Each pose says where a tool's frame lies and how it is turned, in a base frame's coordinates. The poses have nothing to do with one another.
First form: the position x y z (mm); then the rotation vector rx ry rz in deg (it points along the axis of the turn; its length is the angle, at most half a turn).
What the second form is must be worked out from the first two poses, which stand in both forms.
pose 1, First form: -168.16 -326.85 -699.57 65.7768 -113.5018 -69.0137
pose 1, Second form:
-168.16 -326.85 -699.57
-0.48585 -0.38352 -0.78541
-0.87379 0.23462 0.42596
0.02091 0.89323 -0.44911

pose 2, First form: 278.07 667.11 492.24 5.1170 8.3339 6.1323
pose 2, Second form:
278.07 667.11 492.24
0.98375 -0.09983 0.14924
0.11278 0.99032 -0.08095
-0.13971 0.09646 0.98548

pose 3, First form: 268.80 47.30 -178.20 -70.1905 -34.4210 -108.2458
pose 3, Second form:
268.80 47.30 -178.20
-0.22202 0.81665 0.53272
-0.35898 -0.57644 0.73407
0.90655 -0.02826 0.42114

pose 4, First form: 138.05 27.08 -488.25 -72.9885 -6.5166 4.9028
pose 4, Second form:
138.05 27.08 -488.25
0.99118 -0.00094 -0.13249
0.12704 0.29060 0.94837
0.03761 -0.95684 0.28816

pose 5, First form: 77.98 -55.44 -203.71 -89.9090 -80.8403 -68.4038
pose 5, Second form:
77.98 -55.44 -203.71
-0.01913 0.98412 0.17649
0.33694 -0.15985 0.92786
0.94133 0.07722 -0.32853

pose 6, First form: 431.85 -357.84 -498.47 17.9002 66.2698 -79.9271
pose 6, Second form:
431.85 -357.84 -498.47
-0.22835 0.86670 0.44350
-0.59636 0.23556 -0.76738
-0.76955 -0.43972 0.46307

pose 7, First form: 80.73 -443.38 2.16 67.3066 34.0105 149.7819
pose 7, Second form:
80.73 -443.38 2.16
-0.65854 -0.02942 0.75197
0.35129 -0.89571 0.27260
0.66552 0.44367 0.60019

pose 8, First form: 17.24 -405.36 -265.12 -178.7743 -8.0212 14.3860
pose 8, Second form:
17.24 -405.36 -265.12
0.98317 0.08832 -0.15995
0.08963 -0.99597 0.00098
-0.15922 -0.01530 -0.98712

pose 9, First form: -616.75 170.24 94.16 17.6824 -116.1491 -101.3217
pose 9, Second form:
-616.75 170.24 94.16
-0.88258 0.11178 -0.45668
-0.43728 0.16169 0.88467
0.17273 0.98049 -0.09383

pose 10, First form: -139.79 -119.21 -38.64 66.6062 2.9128 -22.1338
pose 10, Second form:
-139.79 -119.21 -38.64
0.93314 0.32257 -0.15876
-0.27051 0.33909 -0.90102
-0.23681 0.88372 0.40368

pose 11, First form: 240.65 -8.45 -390.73 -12.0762 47.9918 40.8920
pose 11, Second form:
240.65 -8.45 -390.73
0.45527 -0.65288 0.60537
0.49405 0.75089 0.43827
-0.74070 0.09956 0.66441

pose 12, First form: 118.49 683.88 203.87 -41.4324 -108.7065 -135.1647
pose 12, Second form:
118.49 683.88 203.87
-0.89165 0.30521 0.33439
0.26115 -0.25660 0.93057
0.36982 0.91706 0.14909

